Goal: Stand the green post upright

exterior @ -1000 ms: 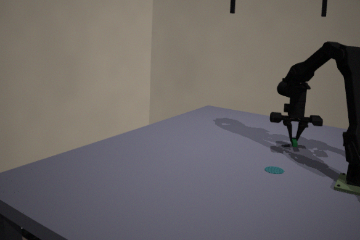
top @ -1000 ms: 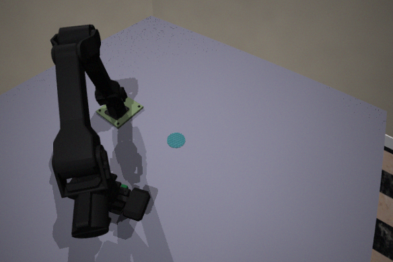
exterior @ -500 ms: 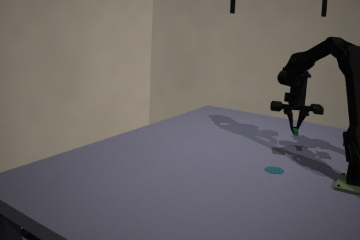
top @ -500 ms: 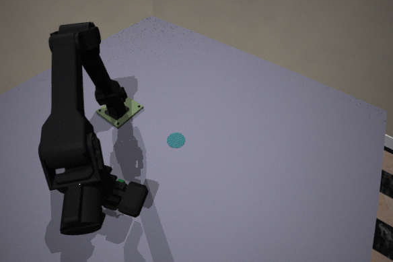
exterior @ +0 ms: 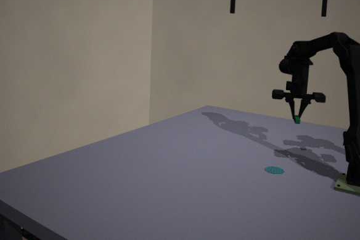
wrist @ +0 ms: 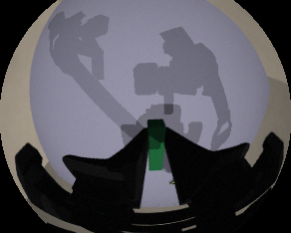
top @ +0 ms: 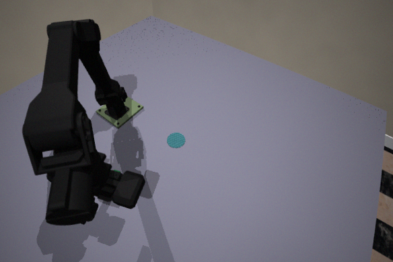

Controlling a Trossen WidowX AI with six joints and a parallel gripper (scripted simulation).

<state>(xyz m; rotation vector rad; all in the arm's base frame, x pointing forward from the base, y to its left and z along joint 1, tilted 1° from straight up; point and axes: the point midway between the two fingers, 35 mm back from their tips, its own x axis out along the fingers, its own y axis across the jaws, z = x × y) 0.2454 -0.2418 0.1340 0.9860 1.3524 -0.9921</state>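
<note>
Now: hand 10 mm past the green post, 20 mm to the right of it and 30 mm above it. Round my hand: cyan circle: 260 mm to the left, 140 mm below.
</note>
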